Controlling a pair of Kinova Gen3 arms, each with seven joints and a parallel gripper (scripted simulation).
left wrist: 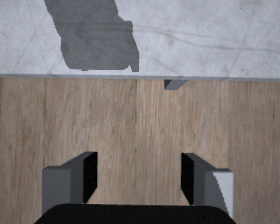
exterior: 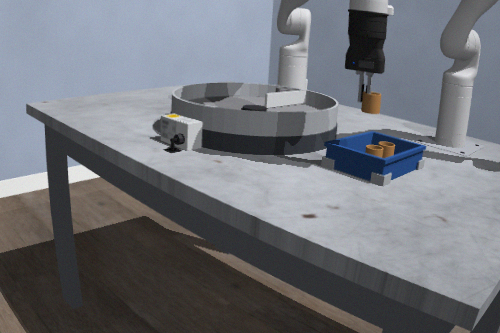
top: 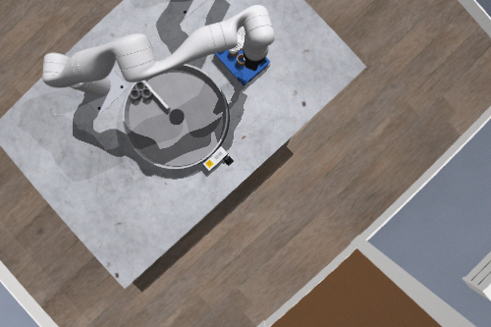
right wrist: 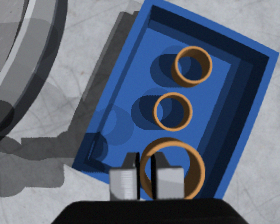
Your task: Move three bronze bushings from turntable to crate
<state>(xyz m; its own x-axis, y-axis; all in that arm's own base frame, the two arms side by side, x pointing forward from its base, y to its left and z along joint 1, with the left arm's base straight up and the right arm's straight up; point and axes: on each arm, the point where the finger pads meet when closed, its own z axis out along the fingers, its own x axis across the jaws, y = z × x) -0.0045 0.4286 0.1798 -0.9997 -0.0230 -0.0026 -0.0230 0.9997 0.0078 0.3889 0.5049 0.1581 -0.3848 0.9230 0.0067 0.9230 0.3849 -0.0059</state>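
Note:
Right now the blue crate is 13 cm below my right hand, 5 cm behind it and 2 cm to the left of it. From my right hand the other things lie so: turntable 34 cm to the right, 11 cm below, 8 cm behind.

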